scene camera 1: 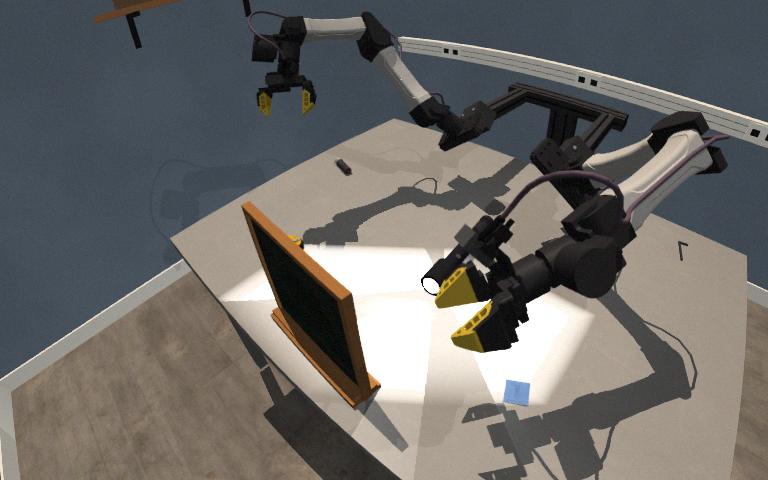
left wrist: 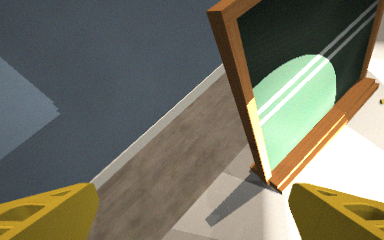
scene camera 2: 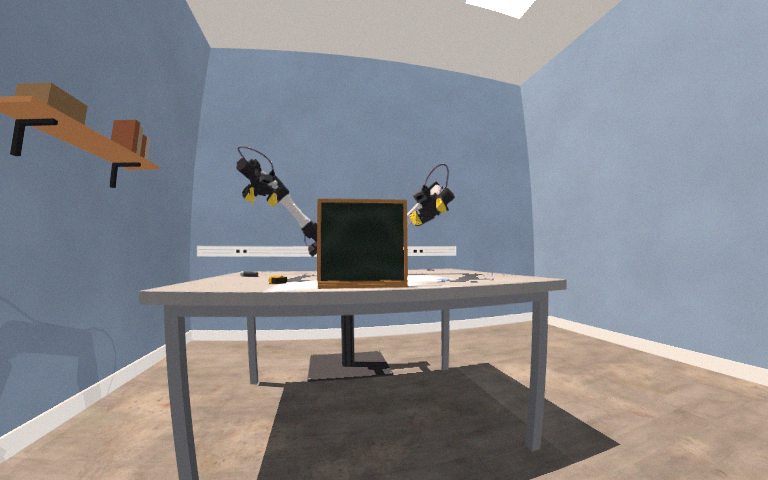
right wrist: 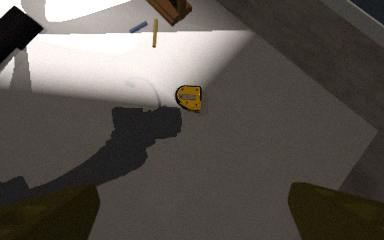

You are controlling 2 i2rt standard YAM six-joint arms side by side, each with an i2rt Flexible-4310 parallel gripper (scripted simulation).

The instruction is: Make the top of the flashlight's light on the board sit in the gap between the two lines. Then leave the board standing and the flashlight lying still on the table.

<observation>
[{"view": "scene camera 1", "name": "left gripper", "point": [443, 321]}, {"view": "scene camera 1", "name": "right gripper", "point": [285, 115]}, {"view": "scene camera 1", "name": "wood-framed board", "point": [307, 312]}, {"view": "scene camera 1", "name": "black flashlight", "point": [443, 267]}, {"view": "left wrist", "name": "left gripper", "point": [193, 192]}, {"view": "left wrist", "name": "wood-framed board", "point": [307, 73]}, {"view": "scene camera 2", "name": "wood-framed board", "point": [361, 243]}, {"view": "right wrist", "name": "right gripper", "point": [193, 191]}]
</observation>
